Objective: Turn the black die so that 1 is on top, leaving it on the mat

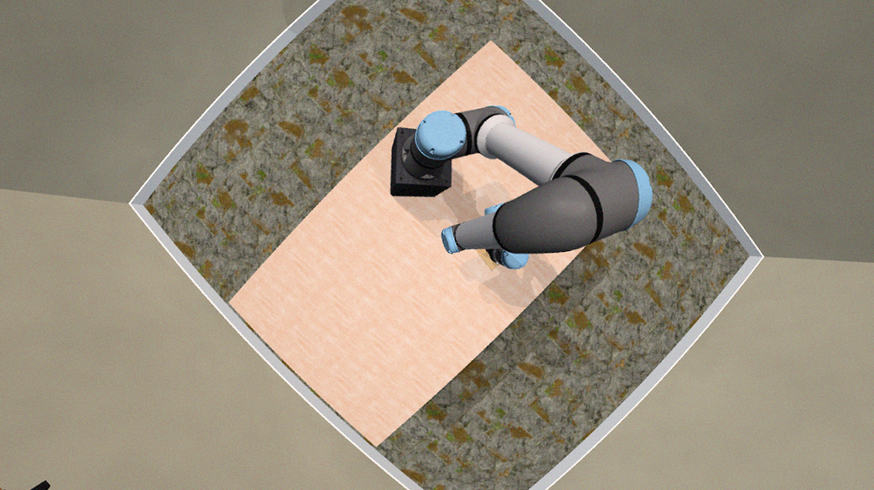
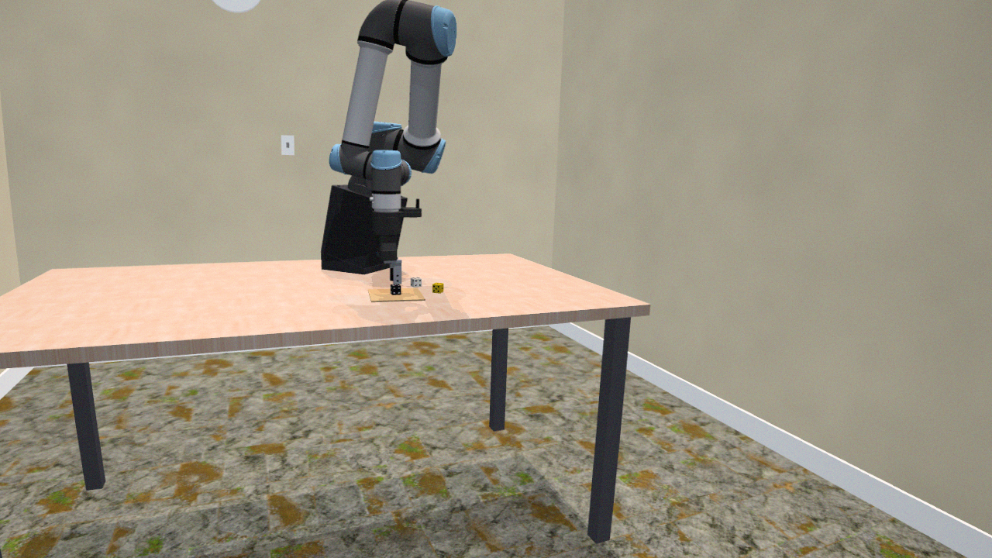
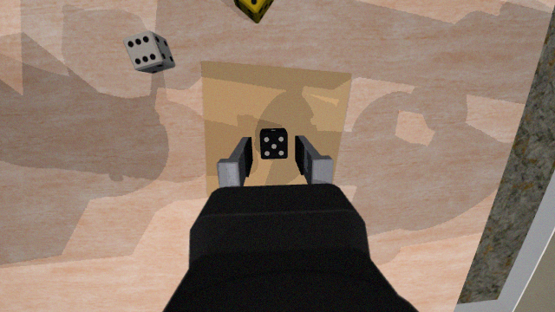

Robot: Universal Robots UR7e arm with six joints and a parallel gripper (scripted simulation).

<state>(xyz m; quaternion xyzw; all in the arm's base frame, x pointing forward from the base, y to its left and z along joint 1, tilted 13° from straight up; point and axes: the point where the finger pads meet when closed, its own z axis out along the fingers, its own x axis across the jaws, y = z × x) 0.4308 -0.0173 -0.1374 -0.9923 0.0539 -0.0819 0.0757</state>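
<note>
The black die is 4 cm below my hand. From my hand the other things lie so: tan mat 5 cm below; white die 9 cm to the left, 9 cm behind, 4 cm below; yellow die 12 cm to the left, 4 cm below.
</note>
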